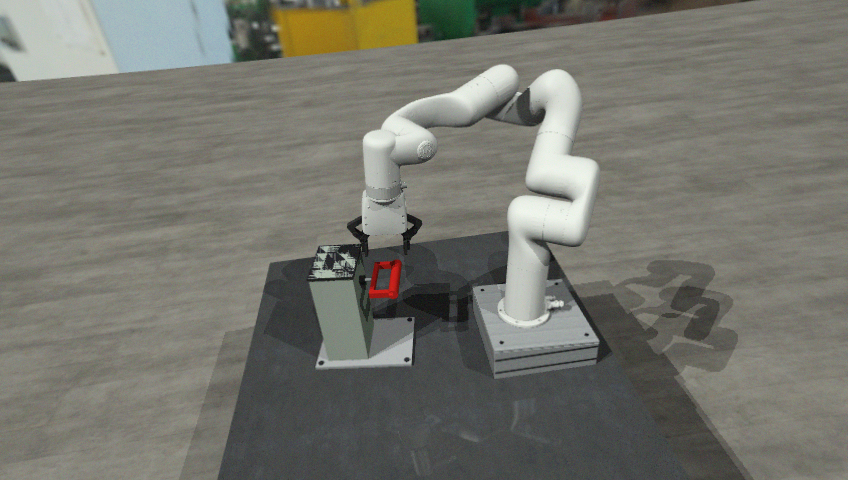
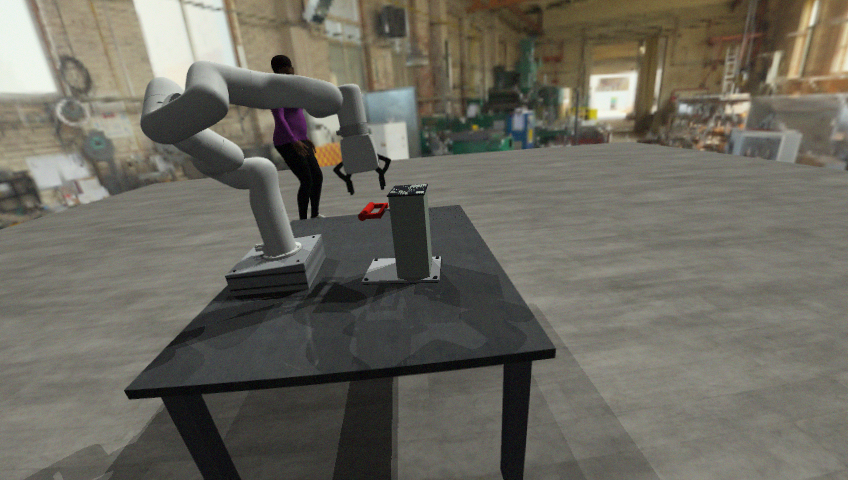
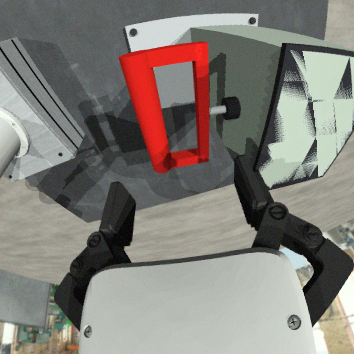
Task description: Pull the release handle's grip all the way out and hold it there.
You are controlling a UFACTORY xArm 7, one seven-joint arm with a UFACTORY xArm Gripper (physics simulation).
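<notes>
The release handle's red grip point(image 1: 395, 279) point(image 2: 364, 212) point(image 3: 145, 110) is an upright-standing rectangular loop beside a pale green post point(image 1: 339, 321) point(image 2: 410, 237) point(image 3: 245, 50). A short light shaft point(image 3: 217, 109) joins it to a black collar point(image 3: 230, 108) on the post's side, and some of the shaft shows. My gripper point(image 1: 386, 252) point(image 2: 366, 189) point(image 3: 178, 180) is open and empty, pointing down above the grip. Its fingertips are apart from the grip, one towards the post and one towards the arm's base. How far out the grip stands within its travel cannot be told.
The post stands on a white plate point(image 1: 392, 350) point(image 2: 380, 270) point(image 3: 165, 32) on the dark table point(image 1: 333, 416) point(image 2: 327, 344). Its patterned top point(image 1: 336, 261) point(image 3: 315, 105) is close to one finger. The arm's grey base block point(image 1: 487, 297) point(image 2: 297, 267) stands across from it. A person point(image 2: 289, 127) stands behind the arm.
</notes>
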